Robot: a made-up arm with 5 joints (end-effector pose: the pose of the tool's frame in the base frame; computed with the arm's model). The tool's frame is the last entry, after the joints.
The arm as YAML. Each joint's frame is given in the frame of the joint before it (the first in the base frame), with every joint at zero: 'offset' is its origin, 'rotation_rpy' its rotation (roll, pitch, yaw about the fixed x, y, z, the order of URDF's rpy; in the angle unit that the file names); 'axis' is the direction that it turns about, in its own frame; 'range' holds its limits. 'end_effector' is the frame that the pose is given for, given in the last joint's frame.
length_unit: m
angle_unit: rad
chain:
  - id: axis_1
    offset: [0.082, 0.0, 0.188]
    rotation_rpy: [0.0, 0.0, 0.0]
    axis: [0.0, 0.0, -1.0]
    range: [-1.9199, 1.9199]
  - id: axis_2
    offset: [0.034, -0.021, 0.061]
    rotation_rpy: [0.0, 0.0, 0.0]
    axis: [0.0, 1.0, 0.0]
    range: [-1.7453, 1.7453]
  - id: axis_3
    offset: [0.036, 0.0, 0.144]
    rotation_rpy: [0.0, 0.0, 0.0]
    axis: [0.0, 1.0, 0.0]
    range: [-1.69, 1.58]
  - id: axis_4
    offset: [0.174, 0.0, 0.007]
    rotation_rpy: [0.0, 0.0, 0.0]
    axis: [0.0, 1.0, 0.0]
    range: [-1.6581, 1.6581]
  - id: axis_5
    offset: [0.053, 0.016, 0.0]
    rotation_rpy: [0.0, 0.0, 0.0]
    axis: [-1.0, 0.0, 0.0]
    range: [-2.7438, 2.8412]
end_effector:
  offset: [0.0, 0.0, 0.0]
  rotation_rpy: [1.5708, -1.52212, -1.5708]
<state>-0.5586 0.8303 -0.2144 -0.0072 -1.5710</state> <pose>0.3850 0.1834 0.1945 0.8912 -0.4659 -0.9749</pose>
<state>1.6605 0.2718 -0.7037 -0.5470 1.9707</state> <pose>0.0509 -0.2904 0.5012 -2.4911 0.5583 0.1015</pose>
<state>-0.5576 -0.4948 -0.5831 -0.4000 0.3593</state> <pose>0.1512 0.0372 0.6022 0.3765 -3.0335 0.0598</pose>
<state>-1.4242 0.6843 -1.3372 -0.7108 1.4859</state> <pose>0.1304 0.2939 0.5010 -0.0202 -3.0963 0.3186</pose>
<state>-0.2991 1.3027 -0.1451 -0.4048 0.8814</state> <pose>0.3676 0.0828 0.0597 -0.2270 -0.8307 1.0653</pose>
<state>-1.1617 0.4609 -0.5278 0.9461 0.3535</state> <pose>0.2207 0.3074 0.3398 0.3138 -0.6870 1.4032</pose>
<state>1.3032 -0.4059 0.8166 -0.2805 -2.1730</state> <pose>0.1367 -0.2184 0.3256 -0.8432 1.7052 2.1280</pose>
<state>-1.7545 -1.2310 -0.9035 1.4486 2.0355</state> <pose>0.1139 -0.1442 0.5078 0.3049 2.6133 -1.1909</pose>
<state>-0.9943 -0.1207 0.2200 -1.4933 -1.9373</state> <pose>0.2146 0.1948 0.4382 2.9738 -0.2404 -0.1258</pose>
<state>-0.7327 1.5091 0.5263 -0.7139 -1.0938</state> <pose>0.1755 0.0774 0.0119 0.2024 -0.1486 -0.4076</pose>
